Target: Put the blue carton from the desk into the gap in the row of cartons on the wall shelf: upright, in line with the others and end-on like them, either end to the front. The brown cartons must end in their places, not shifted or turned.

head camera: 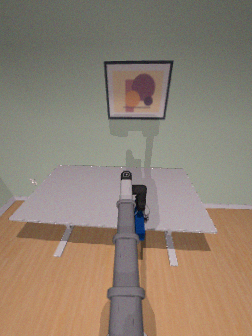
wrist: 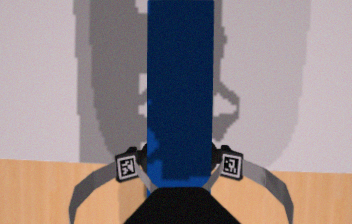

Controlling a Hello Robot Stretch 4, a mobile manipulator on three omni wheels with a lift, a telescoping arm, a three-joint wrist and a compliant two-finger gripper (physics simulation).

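The blue carton (head camera: pixel 140 228) (wrist: pixel 180 85) is between the two fingertips of my gripper (head camera: pixel 141 212) (wrist: pixel 179 156). The gripper is shut on it, with a fingertip against each long side. In the wrist view the carton runs lengthwise from the gripper's body up past the top edge of the picture. In the head view it shows at the desk's front edge, partly hidden by the arm and wrist. Shadows of carton and gripper fall on the desk top. The wall shelf and the brown cartons do not show in these views.
The light desk (head camera: pixel 80 192) (wrist: pixel 35 80) stands against the green wall, its front edge below the gripper. A framed picture (head camera: pixel 139 90) hangs on the wall above the desk. The telescoping arm (head camera: pixel 126 265) reaches forward over the wooden floor (head camera: pixel 200 285) (wrist: pixel 30 192).
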